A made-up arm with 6 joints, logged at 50 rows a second.
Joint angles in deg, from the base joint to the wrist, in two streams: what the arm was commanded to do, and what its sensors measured. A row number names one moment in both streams.
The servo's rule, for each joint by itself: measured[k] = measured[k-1] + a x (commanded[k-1-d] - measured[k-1]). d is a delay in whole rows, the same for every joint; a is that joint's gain. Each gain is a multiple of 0.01, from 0.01 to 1. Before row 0 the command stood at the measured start. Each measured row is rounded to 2 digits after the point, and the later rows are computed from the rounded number. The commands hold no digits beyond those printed.
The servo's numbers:
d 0
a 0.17 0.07 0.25 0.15 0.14 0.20
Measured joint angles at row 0: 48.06, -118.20, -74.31, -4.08, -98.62, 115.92
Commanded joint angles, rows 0 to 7: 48.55, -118.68, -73.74, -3.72, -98.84, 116.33; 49.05, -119.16, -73.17, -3.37, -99.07, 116.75; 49.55, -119.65, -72.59, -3.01, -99.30, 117.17; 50.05, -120.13, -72.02, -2.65, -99.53, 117.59; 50.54, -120.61, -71.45, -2.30, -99.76, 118.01; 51.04, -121.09, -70.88, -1.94, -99.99, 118.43; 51.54, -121.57, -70.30, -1.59, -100.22, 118.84; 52.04, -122.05, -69.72, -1.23, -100.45, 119.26
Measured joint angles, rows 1 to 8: 48.14, -118.23, -74.17, -4.03, -98.65, 116.00; 48.29, -118.30, -73.92, -3.93, -98.71, 116.15; 48.50, -118.39, -73.59, -3.79, -98.79, 116.35; 48.76, -118.51, -73.20, -3.62, -98.89, 116.60; 49.06, -118.66, -72.76, -3.42, -99.01, 116.88; 49.40, -118.83, -72.29, -3.20, -99.15, 117.19; 49.76, -119.02, -71.79, -2.96, -99.30, 117.52; 50.15, -119.23, -71.27, -2.70, -99.46, 117.87
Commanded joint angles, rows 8 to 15: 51.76, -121.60, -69.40, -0.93, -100.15, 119.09; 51.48, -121.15, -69.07, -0.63, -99.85, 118.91; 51.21, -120.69, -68.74, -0.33, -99.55, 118.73; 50.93, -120.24, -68.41, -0.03, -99.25, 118.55; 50.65, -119.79, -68.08, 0.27, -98.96, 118.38; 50.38, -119.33, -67.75, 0.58, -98.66, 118.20; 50.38, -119.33, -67.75, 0.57, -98.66, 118.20; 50.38, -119.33, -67.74, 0.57, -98.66, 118.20
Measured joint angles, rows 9 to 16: 50.42, -119.40, -70.80, -2.43, -99.56, 118.11; 50.60, -119.52, -70.37, -2.16, -99.60, 118.27; 50.70, -119.60, -69.96, -1.89, -99.59, 118.36; 50.74, -119.64, -69.57, -1.61, -99.54, 118.40; 50.72, -119.65, -69.20, -1.33, -99.46, 118.40; 50.66, -119.63, -68.84, -1.04, -99.35, 118.36; 50.61, -119.61, -68.57, -0.80, -99.25, 118.33; 50.57, -119.59, -68.36, -0.59, -99.17, 118.30
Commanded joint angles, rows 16 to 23: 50.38, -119.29, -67.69, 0.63, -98.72, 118.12; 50.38, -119.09, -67.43, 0.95, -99.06, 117.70; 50.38, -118.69, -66.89, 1.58, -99.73, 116.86; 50.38, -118.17, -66.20, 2.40, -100.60, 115.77; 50.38, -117.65, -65.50, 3.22, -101.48, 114.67; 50.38, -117.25, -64.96, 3.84, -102.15, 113.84; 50.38, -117.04, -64.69, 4.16, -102.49, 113.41; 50.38, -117.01, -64.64, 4.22, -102.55, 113.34
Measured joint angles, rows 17 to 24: 50.54, -119.57, -68.19, -0.41, -99.11, 118.26; 50.51, -119.54, -68.00, -0.21, -99.10, 118.15; 50.49, -119.48, -67.72, 0.06, -99.19, 117.89; 50.47, -119.39, -67.34, 0.41, -99.39, 117.47; 50.45, -119.27, -66.88, 0.83, -99.68, 116.91; 50.44, -119.13, -66.40, 1.28, -100.03, 116.30; 50.43, -118.98, -65.97, 1.71, -100.37, 115.72; 50.42, -118.84, -65.64, 2.09, -100.68, 115.24
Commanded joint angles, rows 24 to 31: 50.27, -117.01, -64.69, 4.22, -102.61, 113.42; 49.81, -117.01, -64.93, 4.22, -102.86, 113.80; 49.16, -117.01, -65.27, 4.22, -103.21, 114.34; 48.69, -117.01, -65.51, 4.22, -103.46, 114.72; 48.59, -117.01, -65.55, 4.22, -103.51, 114.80; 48.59, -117.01, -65.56, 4.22, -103.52, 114.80; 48.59, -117.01, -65.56, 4.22, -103.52, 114.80; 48.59, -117.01, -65.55, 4.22, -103.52, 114.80
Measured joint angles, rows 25 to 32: 50.39, -118.71, -65.40, 2.41, -100.95, 114.88; 50.29, -118.59, -65.28, 2.68, -101.22, 114.66; 50.10, -118.48, -65.28, 2.91, -101.50, 114.60; 49.86, -118.38, -65.34, 3.11, -101.77, 114.62; 49.64, -118.28, -65.39, 3.28, -102.01, 114.66; 49.46, -118.19, -65.43, 3.42, -102.22, 114.69; 49.31, -118.11, -65.46, 3.54, -102.40, 114.71; 49.19, -118.03, -65.48, 3.64, -102.56, 114.73
